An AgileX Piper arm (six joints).
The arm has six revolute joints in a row. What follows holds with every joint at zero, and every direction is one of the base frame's. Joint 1 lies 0.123 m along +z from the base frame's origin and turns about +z. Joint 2 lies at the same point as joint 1 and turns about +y. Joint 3 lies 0.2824 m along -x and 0.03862 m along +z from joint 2 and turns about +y. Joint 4 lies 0.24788 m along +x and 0.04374 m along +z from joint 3 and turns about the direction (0.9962, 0, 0.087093). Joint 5 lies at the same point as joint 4 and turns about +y. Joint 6 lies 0.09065 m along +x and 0.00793 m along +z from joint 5 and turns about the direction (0.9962, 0, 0.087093). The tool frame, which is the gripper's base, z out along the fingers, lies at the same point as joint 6; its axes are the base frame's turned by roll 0, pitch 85.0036 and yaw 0 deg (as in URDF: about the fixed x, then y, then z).
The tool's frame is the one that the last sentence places.
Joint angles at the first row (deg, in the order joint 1, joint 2, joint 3, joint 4, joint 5, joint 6):
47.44, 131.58, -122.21, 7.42, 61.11, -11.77
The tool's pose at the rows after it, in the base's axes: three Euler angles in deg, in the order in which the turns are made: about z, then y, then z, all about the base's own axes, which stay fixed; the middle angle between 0 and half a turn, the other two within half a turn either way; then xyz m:
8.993 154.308 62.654 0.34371 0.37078 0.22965
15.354 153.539 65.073 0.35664 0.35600 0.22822
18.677 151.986 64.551 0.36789 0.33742 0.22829
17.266 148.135 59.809 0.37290 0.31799 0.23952
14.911 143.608 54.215 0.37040 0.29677 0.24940
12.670 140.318 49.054 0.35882 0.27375 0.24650
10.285 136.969 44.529 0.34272 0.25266 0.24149
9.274 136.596 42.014 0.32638 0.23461 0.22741
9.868 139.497 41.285 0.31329 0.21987 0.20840
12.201 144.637 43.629 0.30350 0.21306 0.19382
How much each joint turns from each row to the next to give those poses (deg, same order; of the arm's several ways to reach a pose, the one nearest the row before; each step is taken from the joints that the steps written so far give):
-1.56, -0.10, 0.13, 0.80, 0.00, 1.58
-2.65, -0.50, 1.38, 2.77, -0.73, 0.32
-2.70, -1.81, 3.58, 2.08, -2.66, 0.00
-2.12, -4.12, 5.55, 1.02, -5.41, 0.00
-1.66, -5.57, 8.29, 0.60, -7.68, 0.00
-1.12, -6.00, 11.29, 0.10, -9.12, 0.00
-0.61, -5.65, 10.79, -0.14, -9.03, 0.00
-0.47, -3.71, 9.00, 0.08, -5.94, -0.13
-0.62, -1.59, 6.27, 0.29, -1.82, 0.00
-0.27, -0.03, 2.51, 0.70, 2.98, -0.61

